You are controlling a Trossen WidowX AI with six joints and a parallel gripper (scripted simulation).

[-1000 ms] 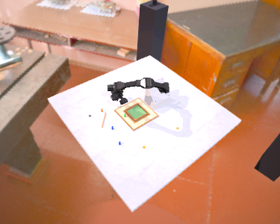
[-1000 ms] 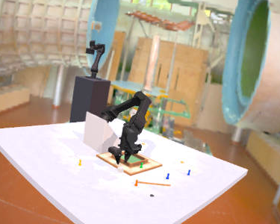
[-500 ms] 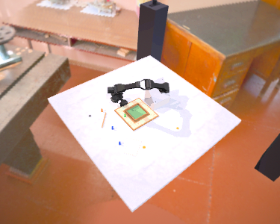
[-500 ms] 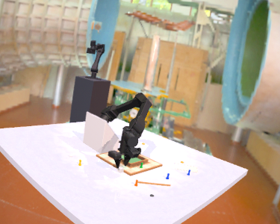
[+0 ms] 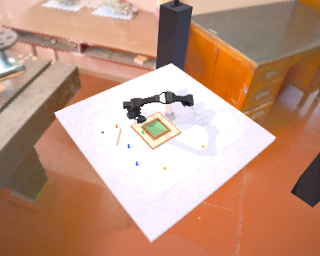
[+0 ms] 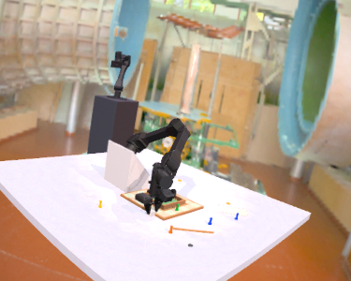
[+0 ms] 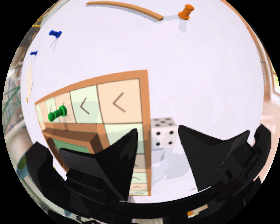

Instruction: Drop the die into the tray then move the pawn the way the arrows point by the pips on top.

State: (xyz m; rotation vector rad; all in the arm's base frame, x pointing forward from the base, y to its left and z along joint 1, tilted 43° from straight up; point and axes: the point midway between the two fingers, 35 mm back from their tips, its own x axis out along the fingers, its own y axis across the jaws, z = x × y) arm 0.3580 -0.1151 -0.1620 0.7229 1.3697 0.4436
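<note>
Now: gripper tip 120 mm to the right of the green pawn, 50 mm short of it and 20 mm below it. Also, from my gripper tip: white die (right at my gripper tip); green tray (160 mm to the left, 60 mm behind, 10 mm below); yellow pawn (180 mm behind, 140 mm to the right).
</note>
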